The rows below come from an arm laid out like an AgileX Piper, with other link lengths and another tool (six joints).
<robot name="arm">
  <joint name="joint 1" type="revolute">
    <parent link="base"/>
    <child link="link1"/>
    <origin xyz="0 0 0.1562" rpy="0 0 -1.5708"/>
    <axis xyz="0 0 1"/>
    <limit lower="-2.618" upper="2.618"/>
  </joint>
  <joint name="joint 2" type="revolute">
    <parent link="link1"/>
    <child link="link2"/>
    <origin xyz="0 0 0" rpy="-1.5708 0 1.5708"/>
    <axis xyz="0 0 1"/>
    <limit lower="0" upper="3.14"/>
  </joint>
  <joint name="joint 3" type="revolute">
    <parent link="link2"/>
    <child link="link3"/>
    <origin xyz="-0.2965 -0.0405 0" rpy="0 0 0"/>
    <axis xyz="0 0 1"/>
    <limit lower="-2.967" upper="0"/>
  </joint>
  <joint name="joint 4" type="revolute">
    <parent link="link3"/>
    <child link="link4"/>
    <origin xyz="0.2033 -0.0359 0" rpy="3.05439 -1.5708 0"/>
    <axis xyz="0 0 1"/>
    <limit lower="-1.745" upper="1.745"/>
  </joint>
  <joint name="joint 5" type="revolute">
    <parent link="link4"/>
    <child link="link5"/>
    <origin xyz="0 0 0" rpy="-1.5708 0 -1.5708"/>
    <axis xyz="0 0 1"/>
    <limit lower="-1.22" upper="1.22"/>
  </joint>
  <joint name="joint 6" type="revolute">
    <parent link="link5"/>
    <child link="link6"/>
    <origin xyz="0 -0.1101 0" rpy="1.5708 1.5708 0"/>
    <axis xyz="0 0 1"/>
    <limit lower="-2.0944" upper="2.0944"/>
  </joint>
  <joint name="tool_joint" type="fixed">
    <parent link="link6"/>
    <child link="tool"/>
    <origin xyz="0.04 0.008 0.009" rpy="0.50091 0 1.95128"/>
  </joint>
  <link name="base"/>
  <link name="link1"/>
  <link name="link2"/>
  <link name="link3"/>
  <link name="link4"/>
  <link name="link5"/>
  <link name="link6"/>
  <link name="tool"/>
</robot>
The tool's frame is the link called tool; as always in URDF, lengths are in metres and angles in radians.
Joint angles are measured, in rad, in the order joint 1, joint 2, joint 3, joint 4, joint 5, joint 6. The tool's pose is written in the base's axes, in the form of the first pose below.
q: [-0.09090 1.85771 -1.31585 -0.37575 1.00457 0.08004]
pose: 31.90 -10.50 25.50 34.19 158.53 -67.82
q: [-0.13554 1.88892 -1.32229 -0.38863 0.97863 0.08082]
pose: 32.14 -12.06 24.68 36.71 158.32 -68.73
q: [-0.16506 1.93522 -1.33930 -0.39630 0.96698 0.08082]
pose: 32.62 -13.19 23.51 38.08 159.14 -69.82
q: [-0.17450 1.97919 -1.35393 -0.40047 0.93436 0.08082]
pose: 33.47 -13.62 22.28 37.82 159.20 -69.54
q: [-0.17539 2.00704 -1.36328 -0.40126 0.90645 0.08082]
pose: 34.15 -13.71 21.47 37.29 158.99 -68.87
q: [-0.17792 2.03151 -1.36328 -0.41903 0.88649 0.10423]
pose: 34.44 -13.94 20.68 37.94 158.67 -69.53
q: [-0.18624 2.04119 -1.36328 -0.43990 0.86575 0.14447]
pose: 34.51 -14.36 20.42 40.66 157.23 -69.81
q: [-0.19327 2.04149 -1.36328 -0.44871 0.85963 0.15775]
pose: 34.46 -14.65 20.45 41.86 156.56 -70.00
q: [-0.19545 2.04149 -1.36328 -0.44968 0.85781 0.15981]
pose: 34.44 -14.73 20.45 42.16 156.43 -69.98
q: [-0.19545 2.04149 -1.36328 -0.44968 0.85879 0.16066]
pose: 34.43 -14.73 20.45 42.24 156.46 -70.02
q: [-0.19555 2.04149 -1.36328 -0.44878 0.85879 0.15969]
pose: 34.43 -14.73 20.45 42.21 156.50 -69.97
